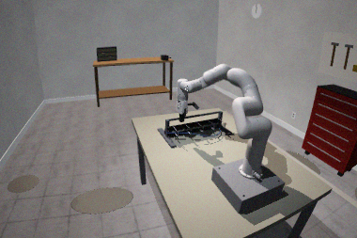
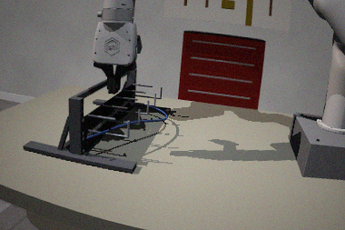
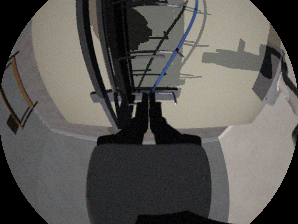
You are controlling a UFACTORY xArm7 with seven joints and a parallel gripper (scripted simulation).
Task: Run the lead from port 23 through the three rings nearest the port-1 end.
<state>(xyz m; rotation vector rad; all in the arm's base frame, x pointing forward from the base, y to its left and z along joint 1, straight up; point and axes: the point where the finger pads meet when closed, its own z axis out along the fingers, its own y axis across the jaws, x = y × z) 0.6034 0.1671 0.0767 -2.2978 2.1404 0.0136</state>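
Now: the rack 140 mm to the right of my hand, 100 mm below it and 70 mm ahead of it.
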